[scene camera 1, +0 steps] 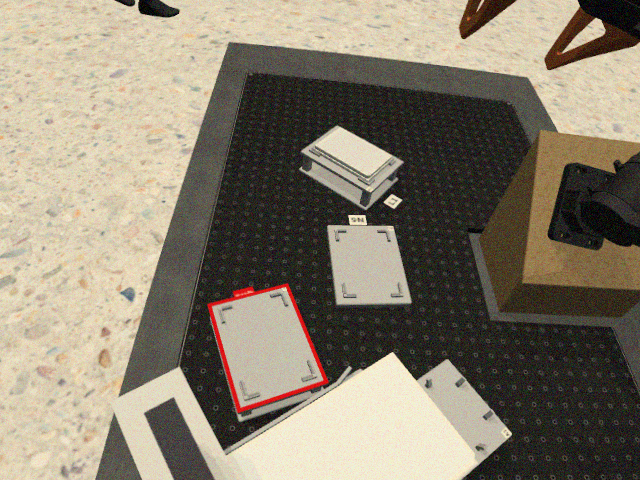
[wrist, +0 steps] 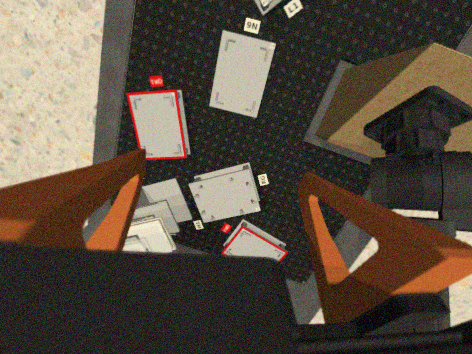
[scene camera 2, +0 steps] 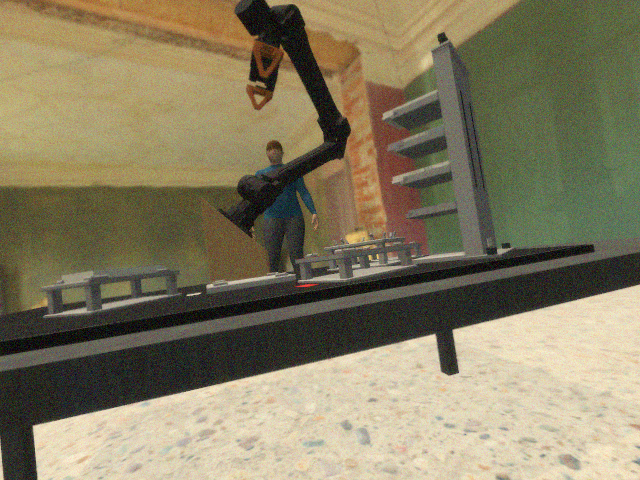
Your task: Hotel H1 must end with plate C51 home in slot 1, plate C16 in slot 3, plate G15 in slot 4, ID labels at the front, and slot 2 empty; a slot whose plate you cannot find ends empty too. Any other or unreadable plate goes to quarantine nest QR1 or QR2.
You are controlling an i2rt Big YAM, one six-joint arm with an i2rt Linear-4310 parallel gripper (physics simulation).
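Frame: origin at the arm's base, x down, y ahead, z right, level; centimetres.
Where they show: gripper, between the fingertips: [scene camera 1: 505, 50] [wrist: 230, 170] [scene camera 2: 260, 94]; arm's base, origin of its link: [scene camera 1: 580, 206] [wrist: 411, 119] [scene camera 2: 233, 226].
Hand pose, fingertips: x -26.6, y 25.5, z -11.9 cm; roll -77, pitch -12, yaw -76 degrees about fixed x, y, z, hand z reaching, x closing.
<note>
Things, the pixels of their top centre, and the offset from my fingertips. "pt": a spot on its surface instead.
- large cream surface, a spot on its surface: [scene camera 1: 351, 428] pt dx +9.9, dy +10.5, dz -30.8 cm
- pale plate, centre of its top: [scene camera 1: 353, 150] [scene camera 2: 116, 269] dx +36.5, dy +9.4, dz +29.2 cm
- raised nest L1, centre of its top: [scene camera 1: 353, 153] [scene camera 2: 116, 274] dx +37.4, dy +9.4, dz +29.2 cm
- Red-edged nest QR1, centre of its top: [scene camera 1: 265, 340] [scene camera 2: 354, 248] [wrist: 156, 127] dx +38.3, dy +18.9, dz -11.6 cm
- Low nest N6, centre of its top: [scene camera 1: 367, 260] [scene camera 2: 249, 276] [wrist: 240, 76] dx +41.1, dy +5.0, dz +7.0 cm
- studded raised nest, centre of its top: [scene camera 1: 437, 426] [scene camera 2: 363, 235] [wrist: 223, 200] dx +35.4, dy -3.4, dz -21.1 cm
- red-edged nest, centre of its top: [scene camera 2: 393, 244] [wrist: 254, 254] dx +38.3, dy -18.9, dz -35.4 cm
My gripper [scene camera 1: 506, 52] [scene camera 2: 261, 93] [wrist: 230, 170] is open and empty, high above the table. Hotel H1 [scene camera 1: 155, 392] [scene camera 2: 462, 139] is a grey tower with several shelves; the upper ones look thicker than the lowest. A large cream surface [scene camera 1: 351, 428] covers its top shelf in scene camera 1. My left finger partly hides the hotel in the wrist view. A pale plate [scene camera 1: 356, 149] [scene camera 2: 77, 276] lies on raised nest L1 [scene camera 1: 366, 198] [scene camera 2: 121, 304]. Red-edged nest QR1 [scene camera 1: 268, 346] [wrist: 159, 125] looks bare. No plate ID is readable.
Low nest N6 [scene camera 1: 368, 266] [scene camera 2: 250, 283] [wrist: 242, 75] looks bare. A studded raised nest [scene camera 1: 460, 408] [wrist: 225, 195] stands beside the hotel. Another red-edged nest [wrist: 255, 245] is partly hidden. The arm's brown pedestal [scene camera 1: 578, 268] [wrist: 380, 105] stands on the right.
</note>
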